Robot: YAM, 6 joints.
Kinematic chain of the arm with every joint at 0, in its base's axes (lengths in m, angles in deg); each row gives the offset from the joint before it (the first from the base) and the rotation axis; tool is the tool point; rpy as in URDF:
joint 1: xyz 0 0 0.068 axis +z
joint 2: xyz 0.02 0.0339 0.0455 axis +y
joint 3: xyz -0.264 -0.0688 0 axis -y
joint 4: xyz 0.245 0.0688 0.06 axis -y
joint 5: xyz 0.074 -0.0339 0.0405 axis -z
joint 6: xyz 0.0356 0 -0.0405 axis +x
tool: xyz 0 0 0 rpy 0 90 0
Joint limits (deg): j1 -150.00..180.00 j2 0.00..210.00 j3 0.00..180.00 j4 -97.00..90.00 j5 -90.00..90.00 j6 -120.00..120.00
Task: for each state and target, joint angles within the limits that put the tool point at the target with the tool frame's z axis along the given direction. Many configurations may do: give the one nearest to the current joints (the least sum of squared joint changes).
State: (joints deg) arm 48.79 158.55 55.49 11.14 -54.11 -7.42
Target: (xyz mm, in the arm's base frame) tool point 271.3 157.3 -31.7 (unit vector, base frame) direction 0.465 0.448 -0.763
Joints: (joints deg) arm 29.02 134.47 39.73 44.02 -9.57 -7.42
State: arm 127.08 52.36 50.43 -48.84 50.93 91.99
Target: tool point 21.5 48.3 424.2 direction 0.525 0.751 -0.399
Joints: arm 82.60 35.78 75.68 -66.06 25.10 91.99
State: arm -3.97 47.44 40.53 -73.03 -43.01 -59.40
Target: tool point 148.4 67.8 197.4 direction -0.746 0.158 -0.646
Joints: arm 19.56 87.54 49.26 -96.90 -23.51 -59.40
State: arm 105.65 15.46 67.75 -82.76 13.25 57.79
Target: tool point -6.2 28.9 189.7 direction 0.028 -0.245 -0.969
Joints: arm 100.83 35.78 28.41 -96.87 -1.06 57.79
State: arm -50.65 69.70 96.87 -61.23 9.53 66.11
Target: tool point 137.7 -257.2 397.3 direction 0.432 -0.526 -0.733
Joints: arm -62.85 83.01 93.26 -58.03 -8.30 66.11
